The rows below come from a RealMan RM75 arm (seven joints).
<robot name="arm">
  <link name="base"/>
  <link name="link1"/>
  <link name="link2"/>
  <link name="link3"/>
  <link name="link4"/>
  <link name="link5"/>
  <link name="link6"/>
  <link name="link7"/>
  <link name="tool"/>
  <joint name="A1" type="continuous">
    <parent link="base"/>
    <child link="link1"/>
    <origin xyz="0 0 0.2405" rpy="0 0 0"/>
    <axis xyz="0 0 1"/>
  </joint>
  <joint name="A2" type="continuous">
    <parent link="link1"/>
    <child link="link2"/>
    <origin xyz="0 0 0" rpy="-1.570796 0 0"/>
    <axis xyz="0 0 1"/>
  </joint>
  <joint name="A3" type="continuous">
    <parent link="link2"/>
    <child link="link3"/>
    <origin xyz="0 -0.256 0" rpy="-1.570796 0 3.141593"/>
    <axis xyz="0 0 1"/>
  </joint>
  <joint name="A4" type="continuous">
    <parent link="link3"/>
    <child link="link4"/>
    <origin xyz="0 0 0" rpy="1.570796 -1.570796 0"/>
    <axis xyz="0 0 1"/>
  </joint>
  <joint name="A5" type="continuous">
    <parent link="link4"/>
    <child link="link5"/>
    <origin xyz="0.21 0 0" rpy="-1.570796 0 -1.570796"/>
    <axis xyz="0 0 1"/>
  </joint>
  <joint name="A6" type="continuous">
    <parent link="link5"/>
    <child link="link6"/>
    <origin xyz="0 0 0" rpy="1.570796 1.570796 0"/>
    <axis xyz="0 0 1"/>
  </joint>
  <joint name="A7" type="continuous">
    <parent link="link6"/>
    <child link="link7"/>
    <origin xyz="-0.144 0 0" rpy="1.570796 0 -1.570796"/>
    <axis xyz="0 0 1"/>
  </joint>
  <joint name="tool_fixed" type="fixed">
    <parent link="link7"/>
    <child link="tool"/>
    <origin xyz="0 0 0" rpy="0 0 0"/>
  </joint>
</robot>
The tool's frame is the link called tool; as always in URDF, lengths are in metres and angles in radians. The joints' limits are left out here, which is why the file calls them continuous.
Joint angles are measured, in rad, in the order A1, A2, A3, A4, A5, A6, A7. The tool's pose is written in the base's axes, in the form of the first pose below.
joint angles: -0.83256, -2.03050, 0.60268, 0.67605, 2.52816, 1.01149, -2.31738
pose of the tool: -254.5 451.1 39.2; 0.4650 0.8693 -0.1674; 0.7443 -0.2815 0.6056; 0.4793 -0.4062 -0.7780
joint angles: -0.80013, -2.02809, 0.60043, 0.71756, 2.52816, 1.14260, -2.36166
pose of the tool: -258.7 434.2 40.0; 0.4095 0.9009 -0.1438; 0.7979 -0.2772 0.5353; 0.4424 -0.3339 -0.8323
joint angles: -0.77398, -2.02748, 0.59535, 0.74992, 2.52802, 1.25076, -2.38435
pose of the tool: -261.6 419.1 40.6; 0.3730 0.9200 -0.1206; 0.8361 -0.2770 0.4734; 0.4021 -0.2774 -0.8725
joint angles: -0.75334, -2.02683, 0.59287, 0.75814, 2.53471, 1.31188, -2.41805
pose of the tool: -267.2 407.3 38.9; 0.3236 0.9393 -0.1140; 0.8697 -0.2478 0.4269; 0.3727 -0.2372 -0.8971
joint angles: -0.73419, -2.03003, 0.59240, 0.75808, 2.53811, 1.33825, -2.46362
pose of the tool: -273.4 398.4 35.8; 0.2605 0.9589 -0.1123; 0.8952 -0.1963 0.4001; 0.3616 -0.2048 -0.9096
